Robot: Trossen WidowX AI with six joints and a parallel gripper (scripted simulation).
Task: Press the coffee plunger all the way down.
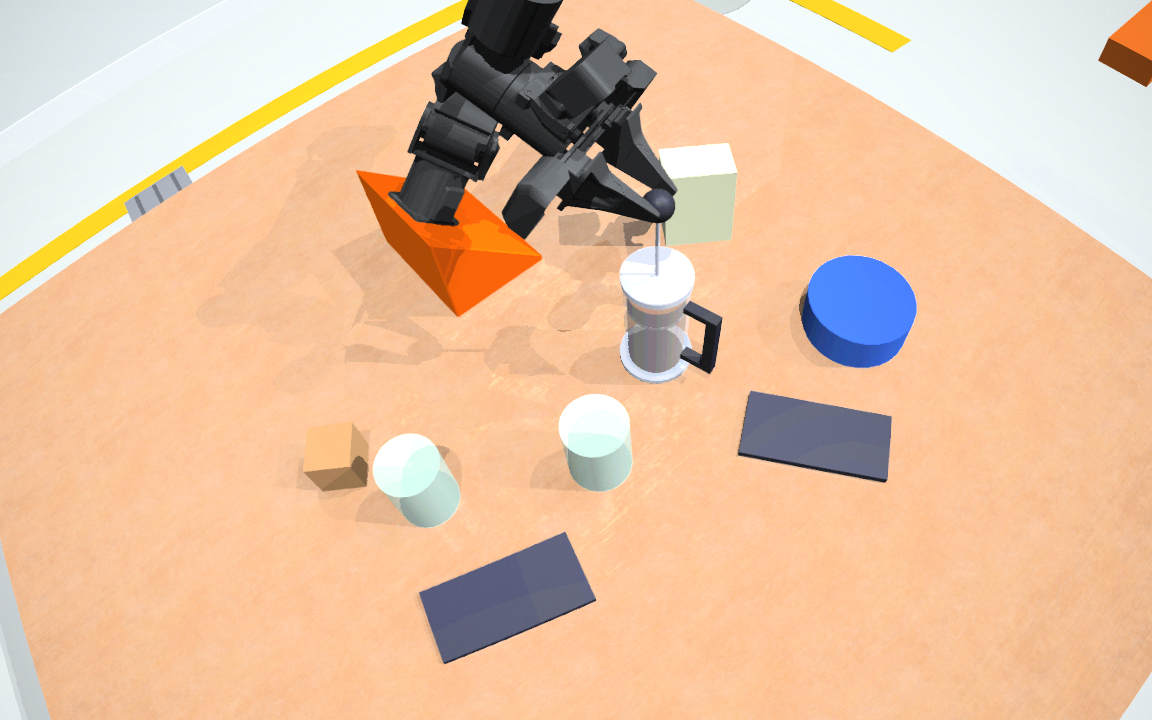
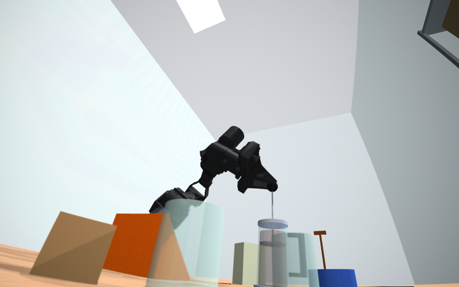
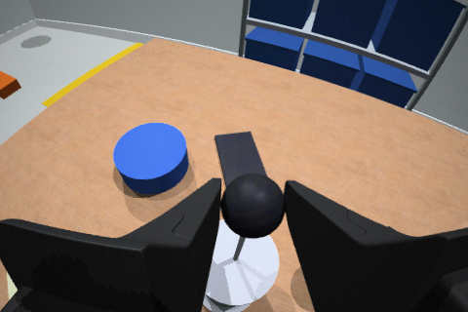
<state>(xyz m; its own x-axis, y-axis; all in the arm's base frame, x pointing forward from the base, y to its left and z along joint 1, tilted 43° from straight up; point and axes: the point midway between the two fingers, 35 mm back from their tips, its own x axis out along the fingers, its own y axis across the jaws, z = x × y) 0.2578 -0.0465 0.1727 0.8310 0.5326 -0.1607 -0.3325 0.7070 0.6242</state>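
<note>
Right now the glass coffee press is 12 cm below my gripper tip. From my gripper tip the other things lie so: cream box: 17 cm below, 16 cm to the left, 11 cm behind.
</note>
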